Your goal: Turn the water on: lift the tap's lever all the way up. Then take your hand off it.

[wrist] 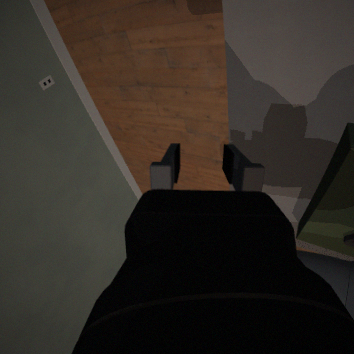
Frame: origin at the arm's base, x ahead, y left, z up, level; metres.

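Seen in the pictures: gripper, fingertip midpoint: (201, 155).
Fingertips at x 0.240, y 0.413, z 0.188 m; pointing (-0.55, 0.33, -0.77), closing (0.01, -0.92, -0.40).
Note:
A point is followed by its place in that frame.
My gripper (201, 155) {y 0.413, x 0.240, z 0.188 m} is open in the wrist view, its two dark fingers standing well apart with no object between them. The wooden floor shows through the gap. The tap and its lever do not show in the wrist view, so I cannot tell the lever's position or how far the gripper is from it. The black gripper body hides the lower middle of the view.
A grey-green wall (45, 200) with a white socket (47, 82) and a pale skirting board (95, 115) is on the left. Wooden floor (150, 65) runs beside a grey surface (295, 40) {y 0.366, x 0.270, z -0.068 m} with shadows. A green box-like object (327, 200) {y 0.194, x 0.024, z -0.003 m} stands at the right edge.

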